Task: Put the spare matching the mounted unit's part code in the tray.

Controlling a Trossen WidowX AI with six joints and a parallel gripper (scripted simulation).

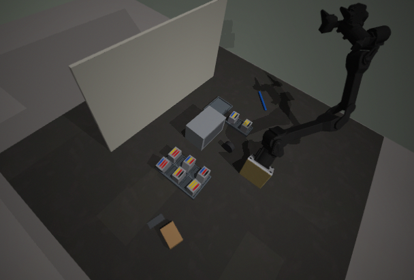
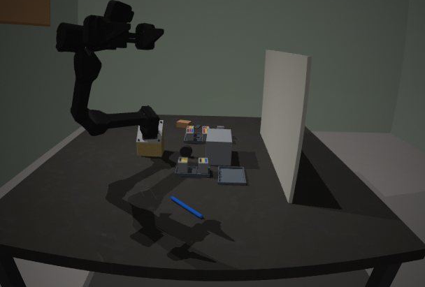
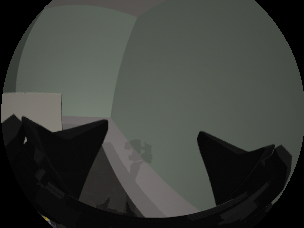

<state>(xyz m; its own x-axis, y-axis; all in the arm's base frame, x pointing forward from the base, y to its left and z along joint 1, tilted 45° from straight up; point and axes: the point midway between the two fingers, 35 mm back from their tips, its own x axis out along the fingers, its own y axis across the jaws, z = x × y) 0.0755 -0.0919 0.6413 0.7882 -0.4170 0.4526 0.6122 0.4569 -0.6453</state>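
My gripper tip is 7 cm short of the grey spare, 36 cm to the right of it and 45 cm above it. Round my gripper tip: blue pen 8 cm ahead, 12 cm to the left, 49 cm below; then grey wall panel 44 cm ahead, 48 cm to the left, 27 cm below; then dark tray 24 cm ahead, 33 cm to the left, 49 cm below.
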